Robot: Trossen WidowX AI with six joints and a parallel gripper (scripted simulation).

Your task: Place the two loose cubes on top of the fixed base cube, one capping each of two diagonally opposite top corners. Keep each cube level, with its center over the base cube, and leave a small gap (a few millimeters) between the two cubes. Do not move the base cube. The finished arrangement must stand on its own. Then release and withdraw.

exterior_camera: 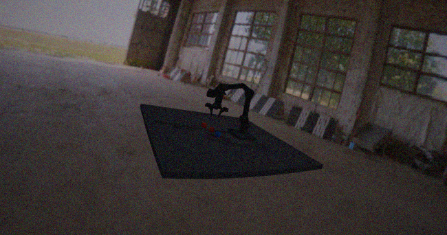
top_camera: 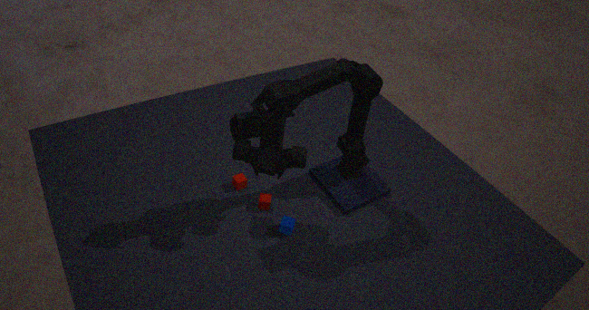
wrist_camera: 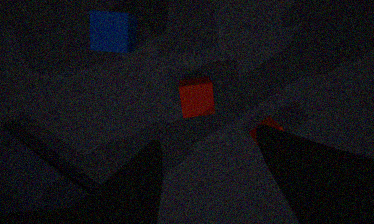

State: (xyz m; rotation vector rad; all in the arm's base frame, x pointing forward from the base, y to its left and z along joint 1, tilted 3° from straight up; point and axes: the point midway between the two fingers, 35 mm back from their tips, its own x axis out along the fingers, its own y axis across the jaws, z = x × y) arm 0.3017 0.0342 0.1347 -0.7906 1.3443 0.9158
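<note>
My gripper tip is 1 cm to the left of the red cube and 11 cm above it. Round my gripper tip: blue cube (3 cm behind, 9 cm to the left, 11 cm below).
</note>
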